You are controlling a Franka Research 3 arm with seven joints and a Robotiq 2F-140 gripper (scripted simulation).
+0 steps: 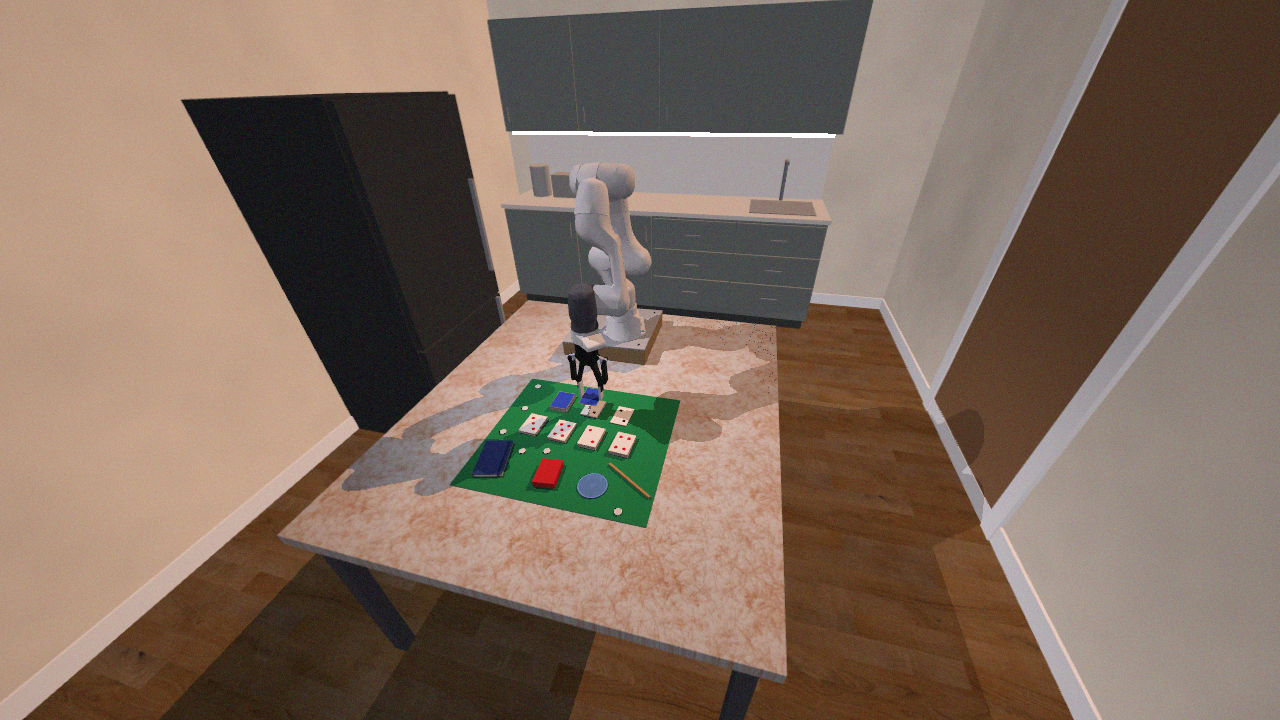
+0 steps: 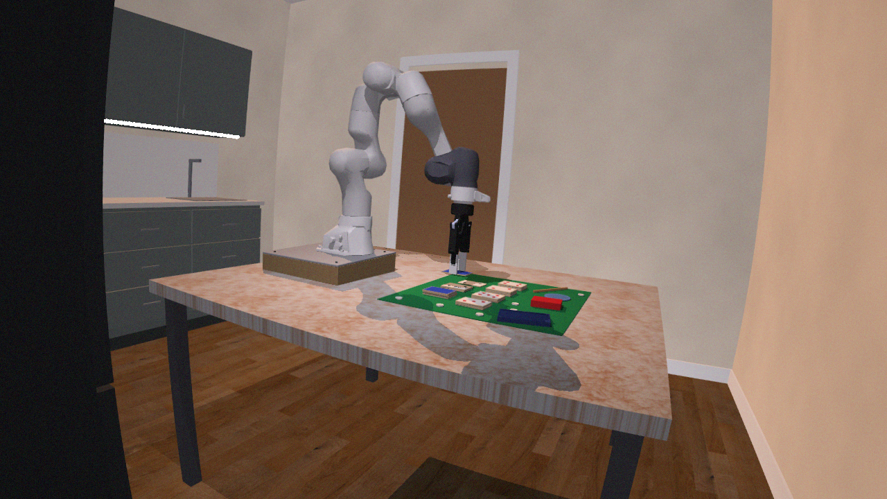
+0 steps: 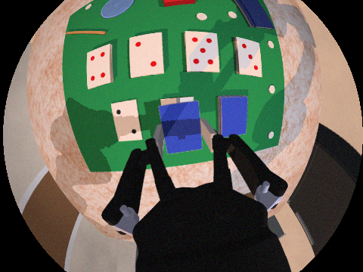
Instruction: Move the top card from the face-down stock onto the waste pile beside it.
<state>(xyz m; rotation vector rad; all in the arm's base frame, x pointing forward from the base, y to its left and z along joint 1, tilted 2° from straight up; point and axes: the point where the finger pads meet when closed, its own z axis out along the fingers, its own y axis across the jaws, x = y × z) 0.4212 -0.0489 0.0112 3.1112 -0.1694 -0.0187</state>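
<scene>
The black-pip card is 30 mm ahead of my hand, 110 mm to the left of it and 80 mm below it. Also, from my hand: green mat 150 mm ahead, 20 mm to the right, 100 mm below; then wooden stick 310 mm ahead, 180 mm to the left, 80 mm below; then red box 310 mm ahead, 60 mm to the right, 80 mm below.
</scene>
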